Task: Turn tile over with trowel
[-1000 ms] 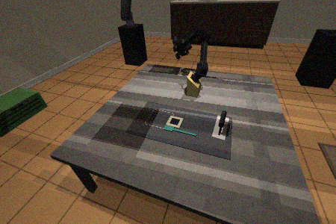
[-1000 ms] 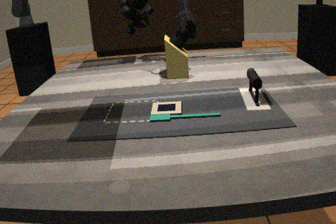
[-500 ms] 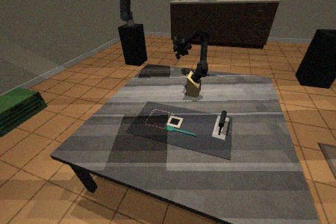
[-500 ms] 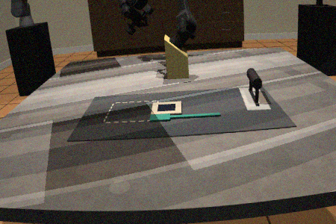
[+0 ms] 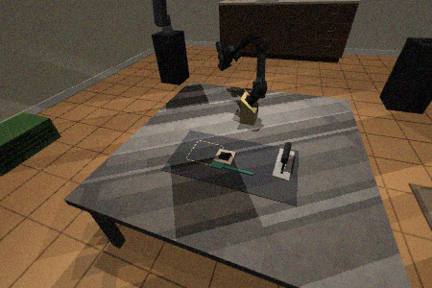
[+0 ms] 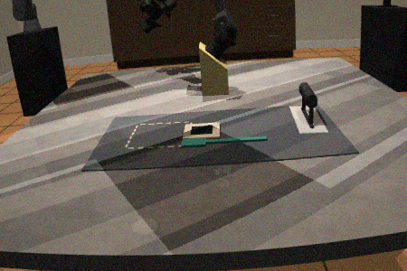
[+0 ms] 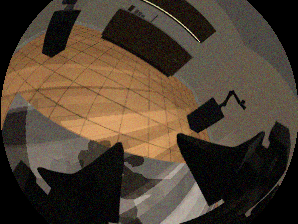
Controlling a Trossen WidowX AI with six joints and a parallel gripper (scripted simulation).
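Now: the white flat tool 740 mm ahead of my gripper tip, 470 mm to the left of it and 190 mm below it. From my gripper tip the other things lie so: cream tile 770 mm ahead, 170 mm to the left, 220 mm below; then dark mat 780 mm ahead, 210 mm to the left, 250 mm below; then green trowel 840 mm ahead, 210 mm to the left, 230 mm below.
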